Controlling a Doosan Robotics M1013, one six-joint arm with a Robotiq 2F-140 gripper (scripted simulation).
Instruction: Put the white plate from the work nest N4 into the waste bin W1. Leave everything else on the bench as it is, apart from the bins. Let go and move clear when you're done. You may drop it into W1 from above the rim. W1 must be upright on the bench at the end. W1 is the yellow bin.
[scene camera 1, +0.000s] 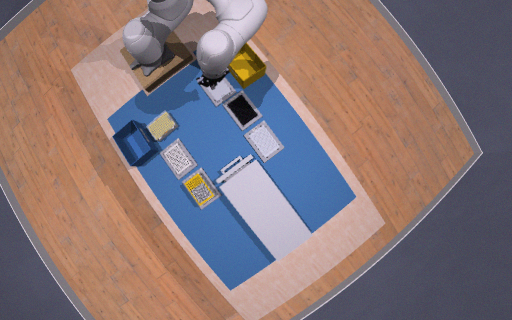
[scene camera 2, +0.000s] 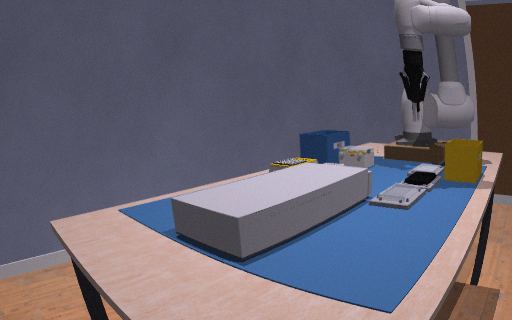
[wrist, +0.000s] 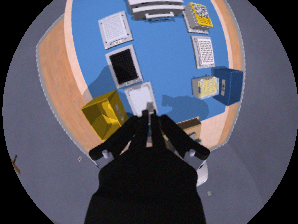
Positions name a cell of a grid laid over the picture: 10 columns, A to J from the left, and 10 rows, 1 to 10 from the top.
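Observation:
Scene camera 2 shows me a grey box (scene camera 2: E7), a blue bin (scene camera 2: G5) and my own gripper (scene camera 2: I4). In scene camera 1 I see the grey box (scene camera 1: E6) again, together with the blue bin (scene camera 1: C5). The wrist view gives me my gripper (wrist: F5), and the blue bin (wrist: H4) is visible there too.

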